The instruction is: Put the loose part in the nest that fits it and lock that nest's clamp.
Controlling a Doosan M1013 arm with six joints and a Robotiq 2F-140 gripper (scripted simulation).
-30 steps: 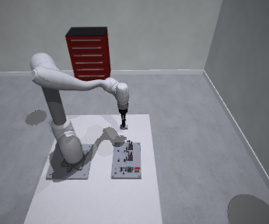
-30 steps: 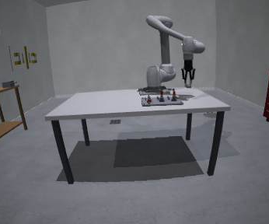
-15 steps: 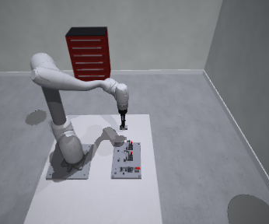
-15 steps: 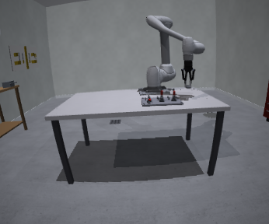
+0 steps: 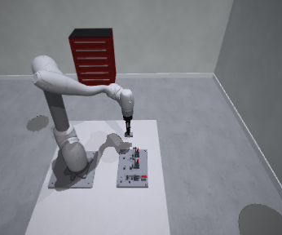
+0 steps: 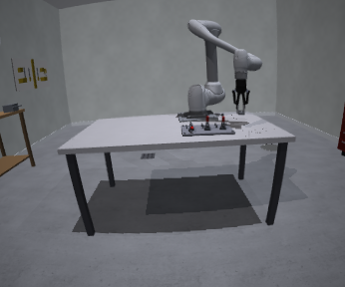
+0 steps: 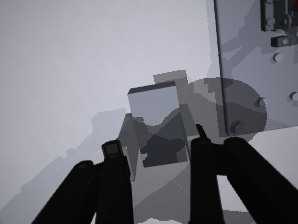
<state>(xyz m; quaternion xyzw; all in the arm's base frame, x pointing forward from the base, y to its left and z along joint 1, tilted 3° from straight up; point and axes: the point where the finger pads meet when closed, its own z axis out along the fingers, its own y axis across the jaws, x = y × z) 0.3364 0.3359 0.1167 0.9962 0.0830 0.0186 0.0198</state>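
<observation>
The grey fixture plate lies 90 mm ahead of my hand, 250 mm to the right of it and 130 mm below it. Also, from my hand: grey loose part 30 mm below.
</observation>
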